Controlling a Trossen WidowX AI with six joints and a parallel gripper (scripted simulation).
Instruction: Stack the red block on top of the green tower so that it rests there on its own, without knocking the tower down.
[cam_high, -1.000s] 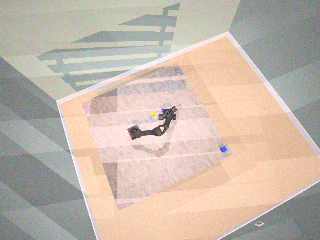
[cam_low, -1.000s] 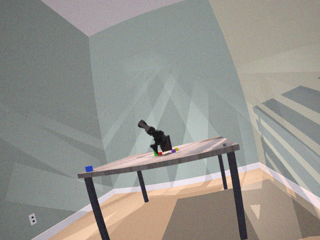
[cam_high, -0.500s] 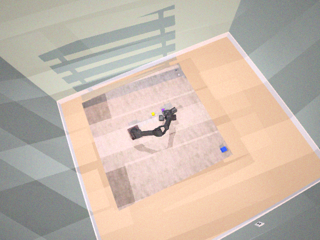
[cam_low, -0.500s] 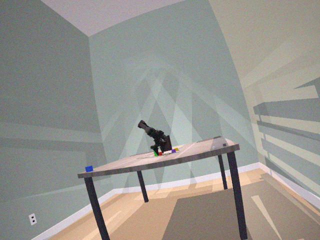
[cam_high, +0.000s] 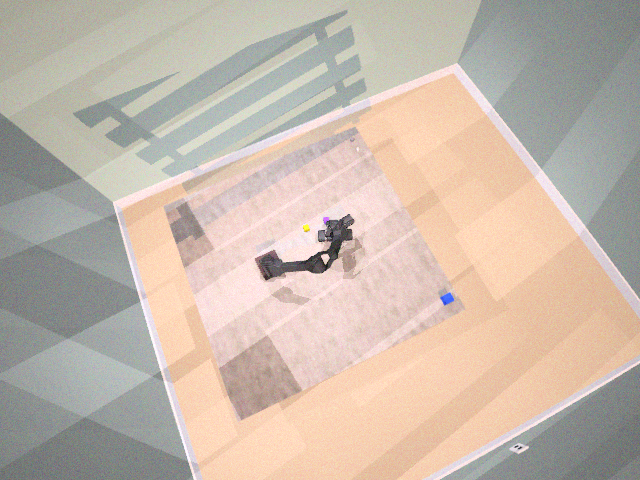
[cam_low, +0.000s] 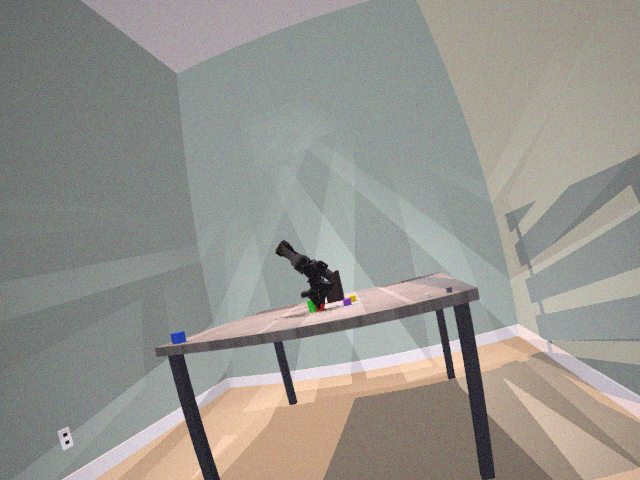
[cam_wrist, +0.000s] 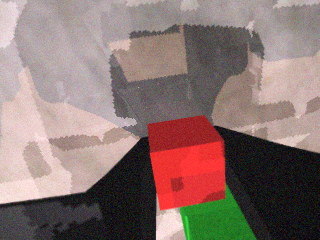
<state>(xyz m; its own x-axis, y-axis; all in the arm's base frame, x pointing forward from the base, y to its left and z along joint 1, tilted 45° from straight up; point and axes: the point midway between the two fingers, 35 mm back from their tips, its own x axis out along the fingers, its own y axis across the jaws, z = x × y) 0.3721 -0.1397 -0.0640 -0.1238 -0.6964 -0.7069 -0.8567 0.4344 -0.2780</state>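
Right now the purple block is 2 cm ahead of my gripper tip, 13 cm to the left of it and 1 cm above it. Also, from my gripper tip: blue block: 31 cm ahead, 60 cm to the right, 2 cm above; red block: 1 cm to the right, 1 cm above; yellow block: 10 cm behind, 15 cm to the left, 1 cm above.
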